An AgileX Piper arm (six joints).
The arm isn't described. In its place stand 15 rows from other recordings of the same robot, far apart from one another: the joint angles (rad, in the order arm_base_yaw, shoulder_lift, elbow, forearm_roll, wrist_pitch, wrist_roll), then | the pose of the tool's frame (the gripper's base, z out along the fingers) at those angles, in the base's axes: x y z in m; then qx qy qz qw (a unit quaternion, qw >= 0).
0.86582 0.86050 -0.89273 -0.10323 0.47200 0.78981 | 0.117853, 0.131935, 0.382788, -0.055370, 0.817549, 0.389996, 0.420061
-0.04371 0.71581 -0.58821 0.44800 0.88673 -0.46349 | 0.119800, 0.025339, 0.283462, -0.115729, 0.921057, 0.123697, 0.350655
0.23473 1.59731 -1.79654 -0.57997 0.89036 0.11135 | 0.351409, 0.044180, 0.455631, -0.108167, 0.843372, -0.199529, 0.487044
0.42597 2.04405 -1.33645 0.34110 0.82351 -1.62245 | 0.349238, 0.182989, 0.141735, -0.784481, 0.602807, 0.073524, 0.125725
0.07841 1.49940 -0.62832 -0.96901 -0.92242 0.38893 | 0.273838, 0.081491, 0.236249, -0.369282, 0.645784, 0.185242, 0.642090
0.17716 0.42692 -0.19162 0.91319 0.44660 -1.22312 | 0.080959, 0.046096, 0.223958, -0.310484, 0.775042, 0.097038, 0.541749
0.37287 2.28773 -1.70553 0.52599 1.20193 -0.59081 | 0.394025, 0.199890, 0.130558, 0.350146, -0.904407, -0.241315, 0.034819
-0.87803 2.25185 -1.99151 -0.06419 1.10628 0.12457 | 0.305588, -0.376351, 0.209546, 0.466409, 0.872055, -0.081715, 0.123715
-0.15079 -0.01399 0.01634 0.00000 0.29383 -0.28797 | 0.053476, -0.008125, 0.181940, -0.053253, 0.775173, -0.136995, 0.614413
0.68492 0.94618 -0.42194 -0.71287 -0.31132 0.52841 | 0.135676, 0.134363, 0.270890, -0.373823, 0.675825, 0.238736, 0.588661
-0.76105 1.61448 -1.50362 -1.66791 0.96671 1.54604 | 0.204895, -0.298095, 0.425530, 0.495952, 0.469957, -0.577300, 0.447097
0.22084 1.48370 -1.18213 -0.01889 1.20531 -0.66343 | 0.270912, 0.059175, 0.285882, -0.429071, 0.900066, -0.025398, 0.071657
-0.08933 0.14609 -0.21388 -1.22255 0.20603 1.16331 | 0.057768, -0.022743, 0.270219, 0.083559, 0.672273, -0.117071, 0.726197
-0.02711 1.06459 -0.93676 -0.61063 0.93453 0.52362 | 0.198664, -0.047370, 0.338378, 0.151864, 0.904553, -0.206082, 0.340956
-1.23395 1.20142 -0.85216 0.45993 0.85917 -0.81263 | 0.102688, -0.200680, 0.281528, 0.302761, 0.905896, -0.080433, 0.284988
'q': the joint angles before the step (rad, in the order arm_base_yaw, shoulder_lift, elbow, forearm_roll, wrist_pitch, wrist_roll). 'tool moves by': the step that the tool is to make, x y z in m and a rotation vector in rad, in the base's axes. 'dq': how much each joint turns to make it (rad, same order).
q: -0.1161, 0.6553, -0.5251, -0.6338, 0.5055, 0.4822
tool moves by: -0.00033, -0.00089, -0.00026, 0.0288, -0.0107, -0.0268
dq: 0.0000, 0.0010, -0.0001, -0.0143, 0.0087, 0.0518
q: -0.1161, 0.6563, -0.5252, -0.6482, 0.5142, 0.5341
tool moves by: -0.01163, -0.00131, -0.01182, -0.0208, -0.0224, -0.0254
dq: 0.0003, -0.0594, 0.0674, -0.0905, -0.0082, 0.0845
